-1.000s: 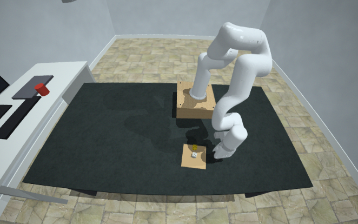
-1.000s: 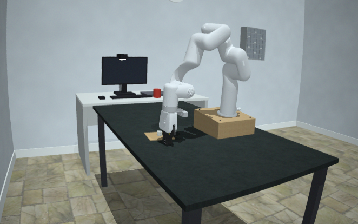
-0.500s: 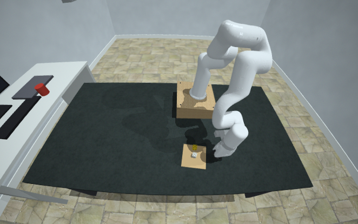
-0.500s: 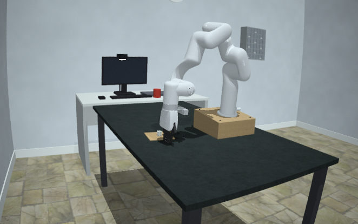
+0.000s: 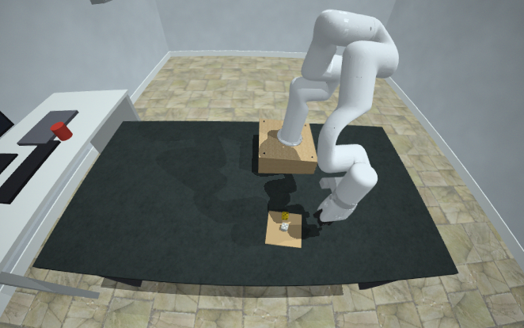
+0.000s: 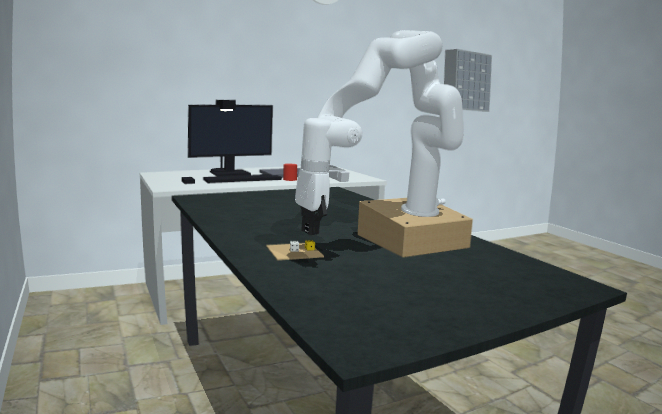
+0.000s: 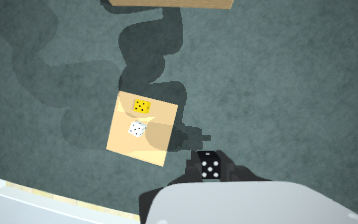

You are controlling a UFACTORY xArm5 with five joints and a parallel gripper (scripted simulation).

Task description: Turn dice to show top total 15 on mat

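Now: the white die 3 cm behind my hand, 13 cm to the right of it and 10 cm below it. From my hand the other things lie so: black die 1 cm below; then tan mat 3 cm behind, 13 cm to the right, 11 cm below; then yellow die 7 cm behind, 12 cm to the right, 10 cm below.
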